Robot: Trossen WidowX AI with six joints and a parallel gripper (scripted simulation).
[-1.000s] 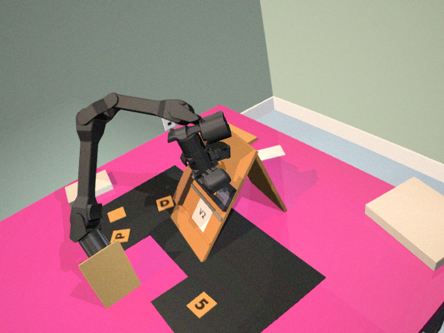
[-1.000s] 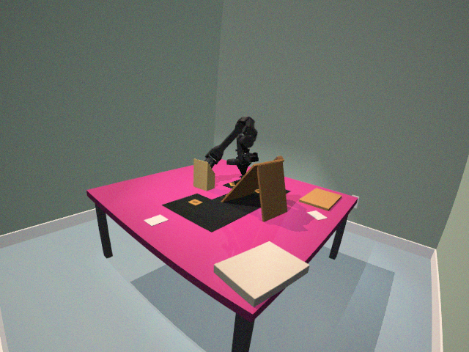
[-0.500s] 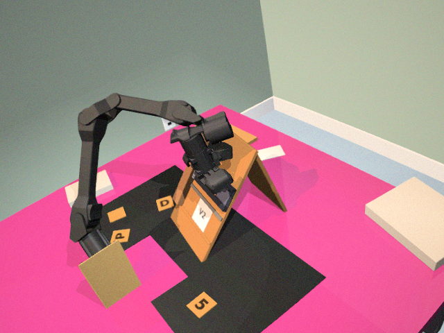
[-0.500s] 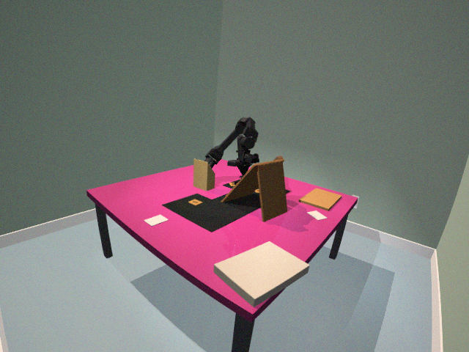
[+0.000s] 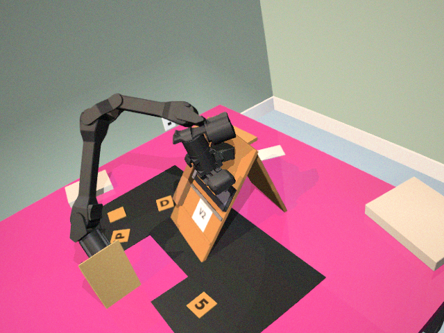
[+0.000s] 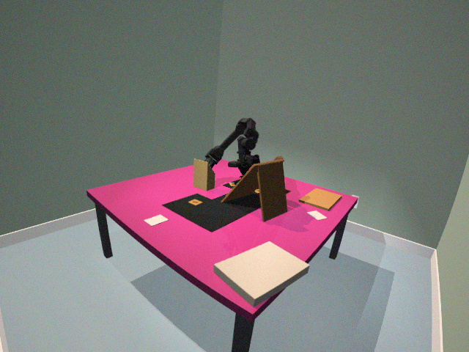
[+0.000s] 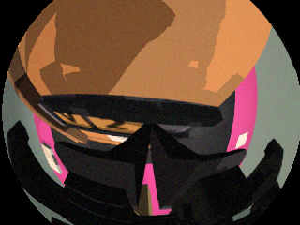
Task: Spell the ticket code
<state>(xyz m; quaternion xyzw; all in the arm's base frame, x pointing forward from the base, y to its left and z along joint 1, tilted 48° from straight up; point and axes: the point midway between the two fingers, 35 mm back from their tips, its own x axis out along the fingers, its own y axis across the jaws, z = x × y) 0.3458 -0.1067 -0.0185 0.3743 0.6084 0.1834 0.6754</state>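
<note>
Right now the white ticket is 50 mm behind my gripper tip, 50 mm to the left of it and 80 mm below it. The rest, counted from my gripper tip: white block 210 mm behind, 600 mm to the left, 150 mm below; then orange flat panel 320 mm ahead, 450 mm to the left, 160 mm below; then black mat 150 mm behind, 70 mm to the left, 170 mm below.
</note>
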